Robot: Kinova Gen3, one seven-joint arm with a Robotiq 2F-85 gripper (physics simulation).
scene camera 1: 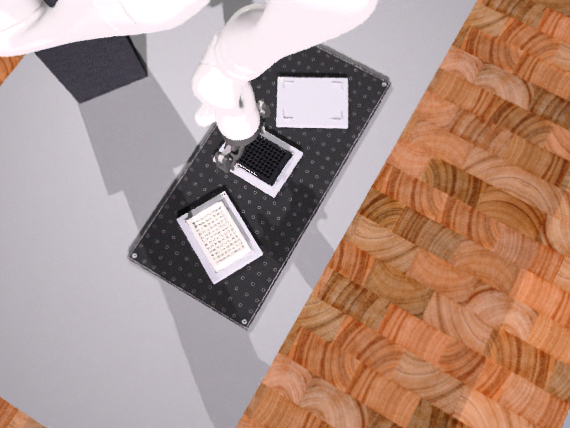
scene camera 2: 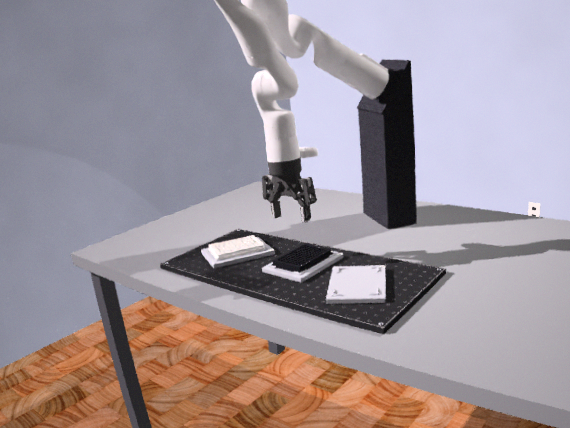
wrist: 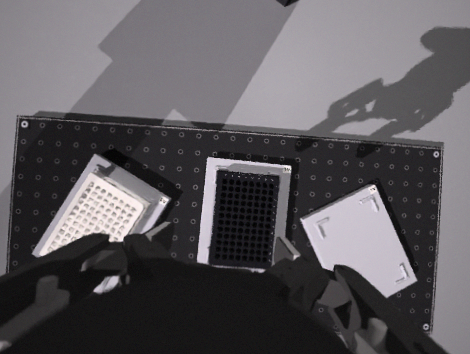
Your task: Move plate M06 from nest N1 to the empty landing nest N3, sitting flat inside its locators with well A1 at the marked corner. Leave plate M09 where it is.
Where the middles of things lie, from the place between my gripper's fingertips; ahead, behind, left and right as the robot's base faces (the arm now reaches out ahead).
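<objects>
The black well plate (scene camera 1: pixel 262 158) is 90 mm below my hand and 30 mm to the left of it. The cream well plate (scene camera 1: pixel 218 235) is 90 mm below my hand too, but 170 mm to the right of it and 10 mm ahead of it. As for the pale nest (scene camera 1: pixel 312 102), that's 100 mm below my hand, 200 mm to the left of it and 60 mm ahead of it. Going by their middles, the black well plate is the nearest to my hand of the things named here.
</objects>
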